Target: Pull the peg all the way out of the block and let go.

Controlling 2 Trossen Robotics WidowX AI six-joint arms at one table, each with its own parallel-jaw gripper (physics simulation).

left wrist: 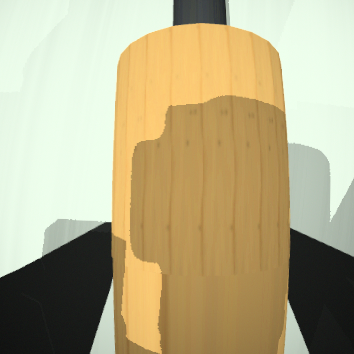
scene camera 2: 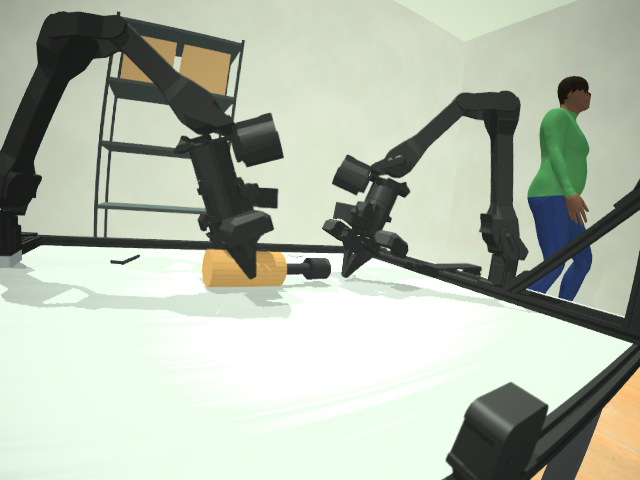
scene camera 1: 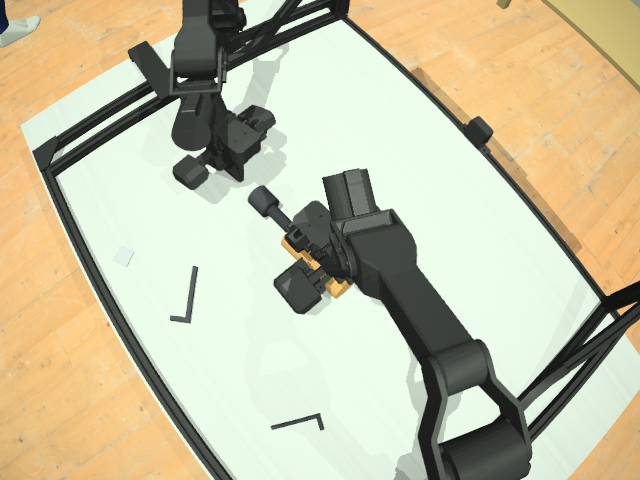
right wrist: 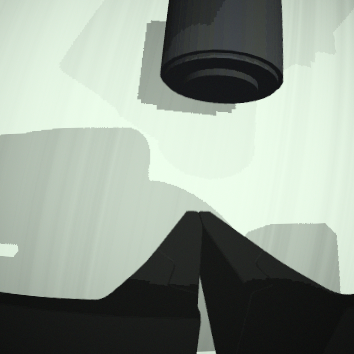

Path:
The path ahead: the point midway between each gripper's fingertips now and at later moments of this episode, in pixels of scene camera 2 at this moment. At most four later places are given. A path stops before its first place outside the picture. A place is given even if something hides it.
My left gripper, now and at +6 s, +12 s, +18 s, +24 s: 245, 273; 246, 273; 259, 265; 230, 271; 229, 272
My right gripper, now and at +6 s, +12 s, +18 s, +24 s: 343, 277; 308, 281; 318, 270; 336, 270; 347, 273

